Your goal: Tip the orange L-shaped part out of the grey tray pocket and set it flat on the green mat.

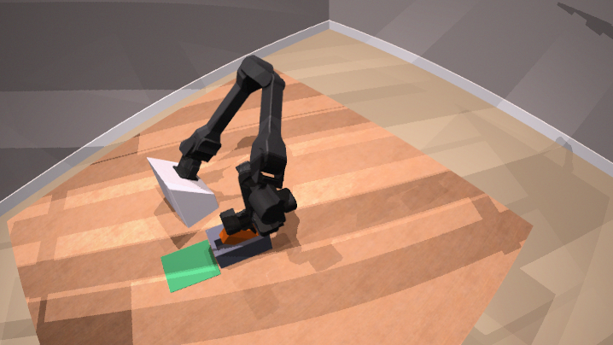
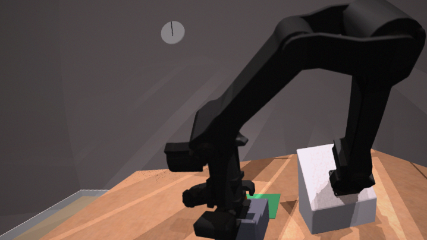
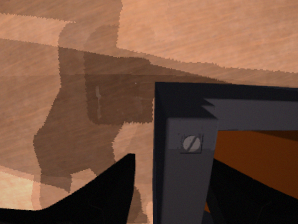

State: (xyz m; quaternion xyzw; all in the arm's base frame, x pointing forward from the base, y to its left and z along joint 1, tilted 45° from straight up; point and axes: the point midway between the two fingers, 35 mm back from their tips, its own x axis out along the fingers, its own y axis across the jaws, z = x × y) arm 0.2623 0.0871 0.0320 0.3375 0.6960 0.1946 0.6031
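Now: the orange L-shaped part 50 mm to the right of my gripper tip, 20 mm behind it and 10 mm above it. Also, from my gripper tip: green mat: 220 mm to the right, 60 mm behind, 50 mm below.
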